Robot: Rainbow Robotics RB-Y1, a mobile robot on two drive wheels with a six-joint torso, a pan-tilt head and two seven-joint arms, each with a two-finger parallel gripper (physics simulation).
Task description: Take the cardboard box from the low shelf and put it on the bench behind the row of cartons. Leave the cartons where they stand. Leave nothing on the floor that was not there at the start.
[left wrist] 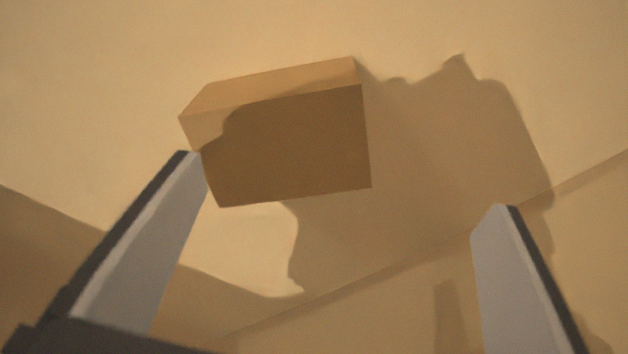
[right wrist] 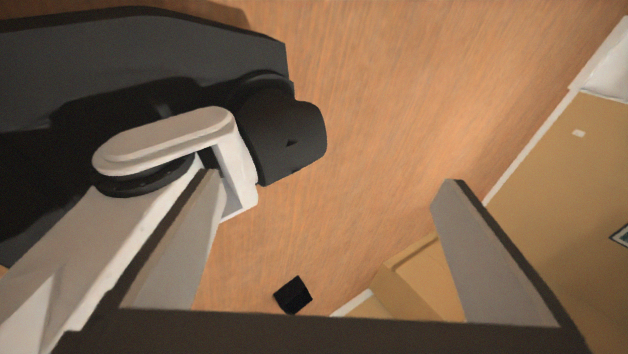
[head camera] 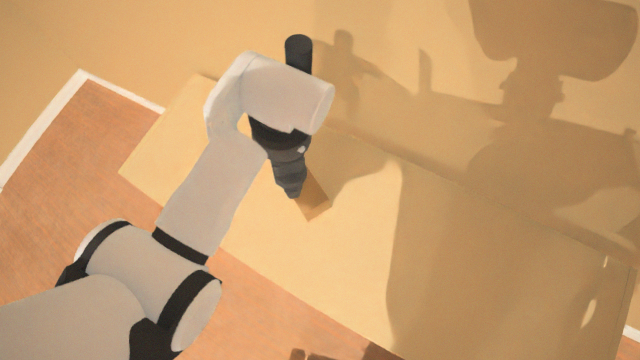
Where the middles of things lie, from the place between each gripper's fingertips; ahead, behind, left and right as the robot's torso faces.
Now: left hand 8 cm above the brown cardboard box (head camera: 313, 201), 3 cm to the left of it and 1 cm past it.
I see the brown cardboard box 87 cm ahead of my right hand, 41 cm to the left of it and 2 cm above it.
